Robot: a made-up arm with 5 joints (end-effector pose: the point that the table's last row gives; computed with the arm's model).
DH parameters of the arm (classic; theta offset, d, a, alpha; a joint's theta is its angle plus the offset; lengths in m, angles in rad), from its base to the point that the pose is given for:
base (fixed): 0 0.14 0 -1.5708
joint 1: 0 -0.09 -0.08 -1.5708
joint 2: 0 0 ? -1.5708
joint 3: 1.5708 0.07 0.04 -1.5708
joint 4: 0 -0.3 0.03 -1.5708
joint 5: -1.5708 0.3 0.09 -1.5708
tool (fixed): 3.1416 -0.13 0 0
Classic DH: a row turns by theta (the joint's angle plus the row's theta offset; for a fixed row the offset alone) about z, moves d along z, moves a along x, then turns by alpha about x.
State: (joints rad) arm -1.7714 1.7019 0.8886 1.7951 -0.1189
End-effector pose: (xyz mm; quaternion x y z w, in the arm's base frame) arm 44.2 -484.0 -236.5 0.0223 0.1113 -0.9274 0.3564
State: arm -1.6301 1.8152 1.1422 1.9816 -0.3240
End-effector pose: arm -127.6 -391.5 -334.4 -0.1396 0.2683 -0.9147 0.2679
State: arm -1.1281 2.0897 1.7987 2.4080 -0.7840
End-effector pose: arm -498.7 8.6 -130.2 0.4306 -0.6332 0.6431 0.0048
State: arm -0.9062 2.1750 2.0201 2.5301 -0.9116
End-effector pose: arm -498.8 137.7 34.6 0.4628 -0.7086 0.5158 0.1330
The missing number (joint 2, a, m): 0.11
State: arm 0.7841 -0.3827 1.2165 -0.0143 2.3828
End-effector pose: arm 115.5 116.9 503.1 -0.0350 0.8119 0.1936 0.5496
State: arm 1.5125 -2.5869 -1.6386 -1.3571 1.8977
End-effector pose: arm -252.4 289.0 514.2 0.4956 -0.5053 -0.2962 0.6413
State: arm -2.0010 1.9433 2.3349 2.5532 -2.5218
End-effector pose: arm -287.2 64.4 -336.1 -0.5695 0.4091 -0.4592 0.5453
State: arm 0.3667 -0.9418 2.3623 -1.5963 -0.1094
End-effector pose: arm -288.8 -306.6 159.0 -0.6878 0.4565 -0.5643 0.0057
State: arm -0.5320 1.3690 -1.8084 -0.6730 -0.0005
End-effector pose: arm 279.4 -245.5 26.9 0.7549 0.3541 -0.3853 0.3952
